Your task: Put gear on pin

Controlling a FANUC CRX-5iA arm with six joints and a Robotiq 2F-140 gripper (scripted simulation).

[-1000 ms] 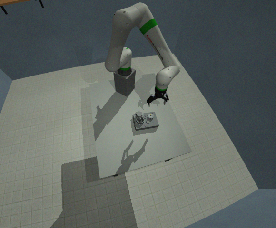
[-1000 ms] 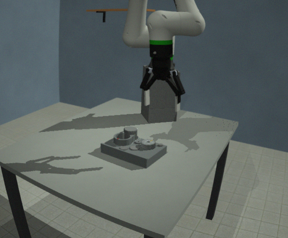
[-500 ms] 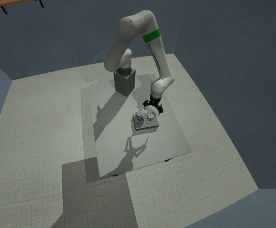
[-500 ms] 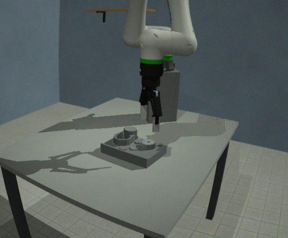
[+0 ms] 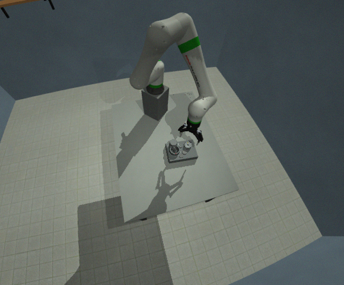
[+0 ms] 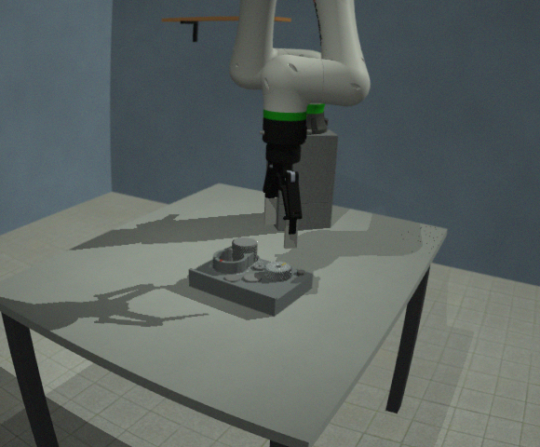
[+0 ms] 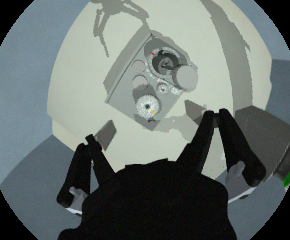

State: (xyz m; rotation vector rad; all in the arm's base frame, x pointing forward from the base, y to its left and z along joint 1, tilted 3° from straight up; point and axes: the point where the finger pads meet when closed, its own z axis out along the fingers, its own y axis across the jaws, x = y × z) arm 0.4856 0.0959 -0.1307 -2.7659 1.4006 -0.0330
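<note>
Now: the gear 100 mm below my hand.
</note>
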